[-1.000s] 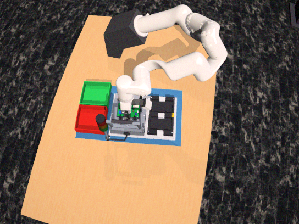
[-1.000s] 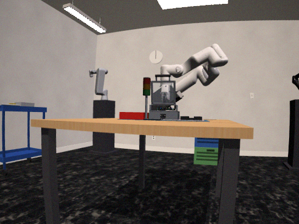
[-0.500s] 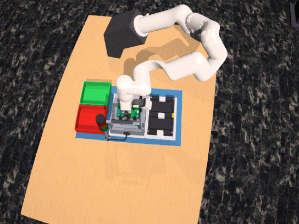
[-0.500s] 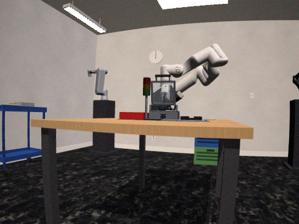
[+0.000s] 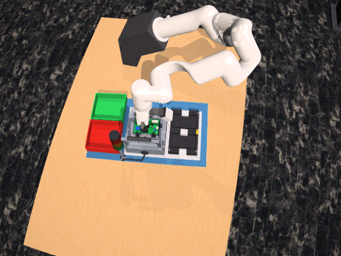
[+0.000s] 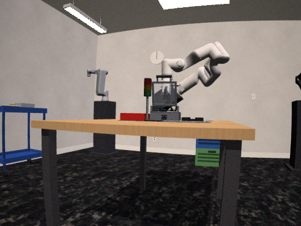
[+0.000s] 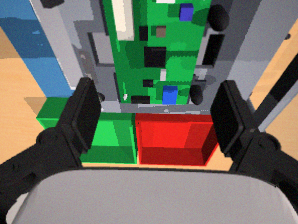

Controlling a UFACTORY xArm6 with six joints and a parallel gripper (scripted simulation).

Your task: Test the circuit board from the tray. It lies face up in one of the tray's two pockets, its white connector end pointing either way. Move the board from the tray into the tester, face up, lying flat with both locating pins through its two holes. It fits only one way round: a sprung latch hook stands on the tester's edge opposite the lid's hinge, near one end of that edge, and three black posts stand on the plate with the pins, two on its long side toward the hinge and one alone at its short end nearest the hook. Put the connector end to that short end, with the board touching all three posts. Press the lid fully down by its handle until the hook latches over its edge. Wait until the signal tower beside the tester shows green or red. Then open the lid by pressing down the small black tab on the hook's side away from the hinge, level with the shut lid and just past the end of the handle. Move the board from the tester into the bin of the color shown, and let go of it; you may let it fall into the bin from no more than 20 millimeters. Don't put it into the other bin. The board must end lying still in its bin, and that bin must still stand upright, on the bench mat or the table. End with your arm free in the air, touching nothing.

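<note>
Now: hand 50 mm above the tester plate and 10 mm to the right of it. The rest, counted from my hand: tester lid: 120 mm ahead, 60 mm above, 30 mm to the left; then black tab: 70 mm behind, 40 mm to the left, 30 mm below; then red bin: 190 mm to the right, 110 mm below, 80 mm ahead.
</note>
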